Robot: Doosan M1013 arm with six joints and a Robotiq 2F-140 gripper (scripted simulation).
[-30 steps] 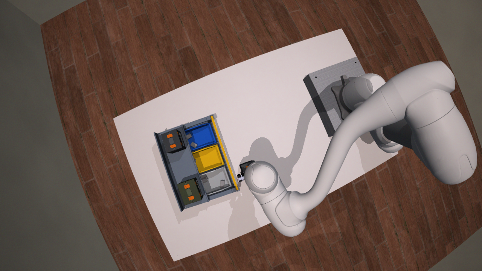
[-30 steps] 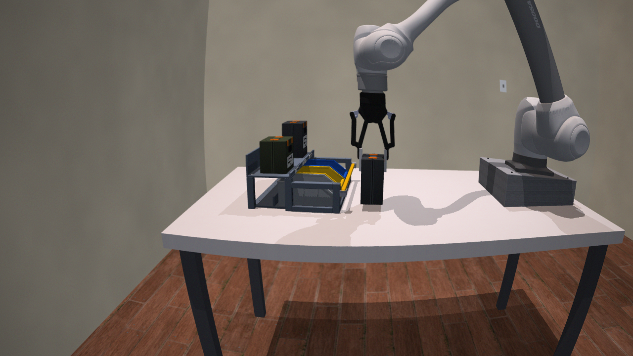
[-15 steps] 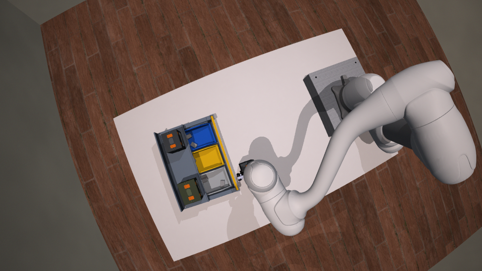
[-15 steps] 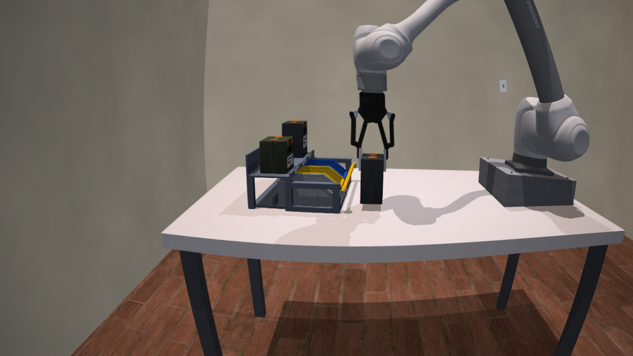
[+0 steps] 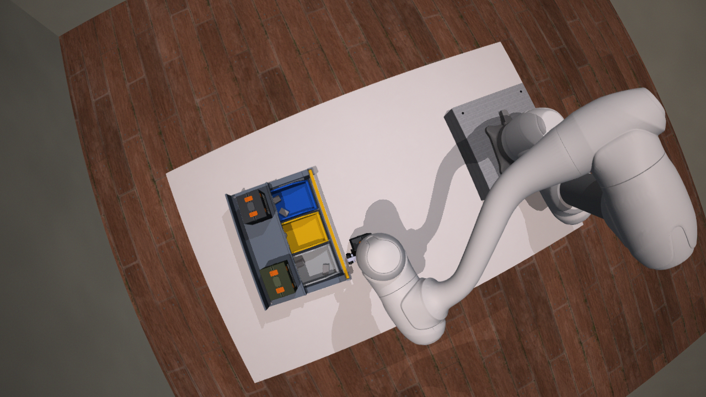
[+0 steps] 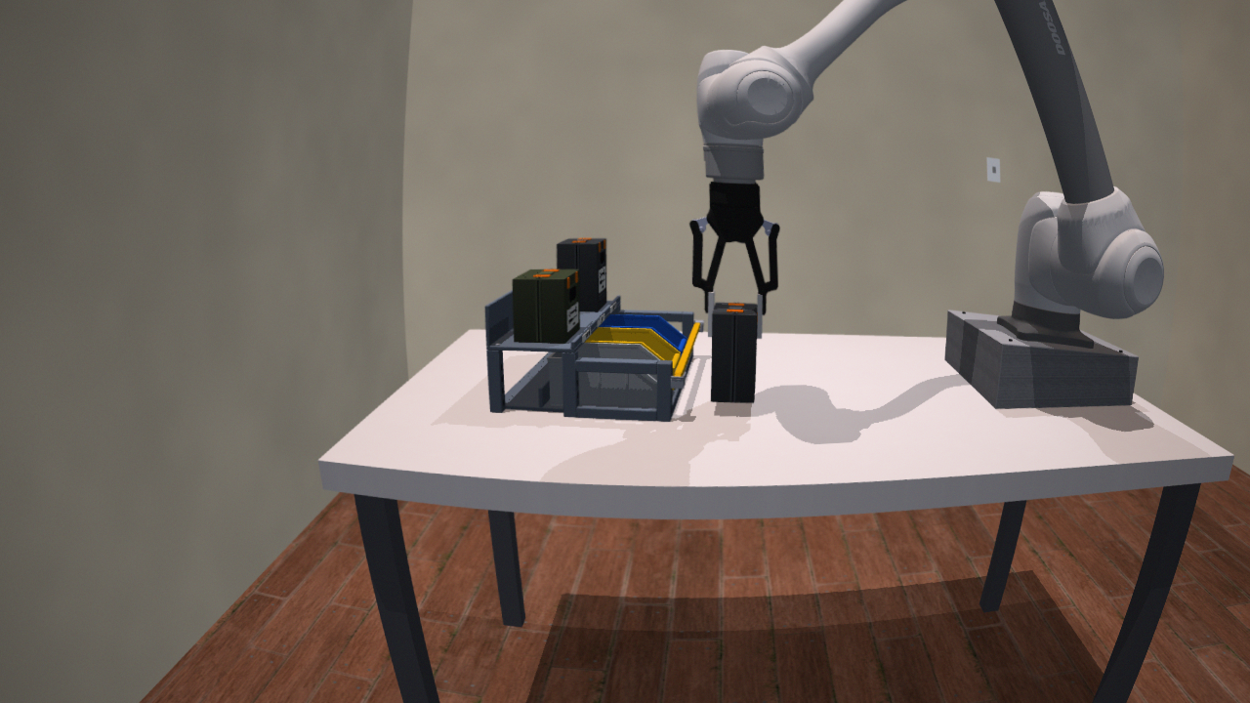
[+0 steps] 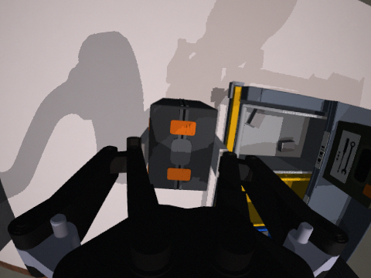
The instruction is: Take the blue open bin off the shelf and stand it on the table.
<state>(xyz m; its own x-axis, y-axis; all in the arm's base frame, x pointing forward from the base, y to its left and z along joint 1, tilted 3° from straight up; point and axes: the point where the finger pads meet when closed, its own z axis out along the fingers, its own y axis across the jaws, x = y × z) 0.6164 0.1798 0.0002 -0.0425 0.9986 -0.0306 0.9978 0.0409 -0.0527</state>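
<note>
My gripper is now 50 mm above the black box. The rest, counted from my hand: yellow bar 80 mm ahead, 110 mm to the right, 80 mm below; then grey bin 180 mm ahead, 10 mm to the left, 100 mm below; then yellow bin 190 mm ahead, 110 mm to the right, 100 mm below.
</note>
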